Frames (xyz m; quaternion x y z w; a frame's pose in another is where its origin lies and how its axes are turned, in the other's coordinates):
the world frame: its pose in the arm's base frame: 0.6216 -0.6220 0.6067 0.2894 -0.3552 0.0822 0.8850
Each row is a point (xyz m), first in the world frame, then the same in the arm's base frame.
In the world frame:
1: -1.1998 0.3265 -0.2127
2: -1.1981 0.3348 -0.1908
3: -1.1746 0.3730 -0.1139
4: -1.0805 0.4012 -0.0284
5: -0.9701 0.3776 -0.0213
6: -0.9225 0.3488 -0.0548
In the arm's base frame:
1: -0.2502 -0.1611 -0.1800
2: -0.2646 -0.1669 -0.1624
3: -0.3055 -0.1809 -0.0845
4: -0.2960 -0.2123 0.0415
5: -0.2108 -0.2423 0.1096
6: -0.1463 -0.2496 0.1093

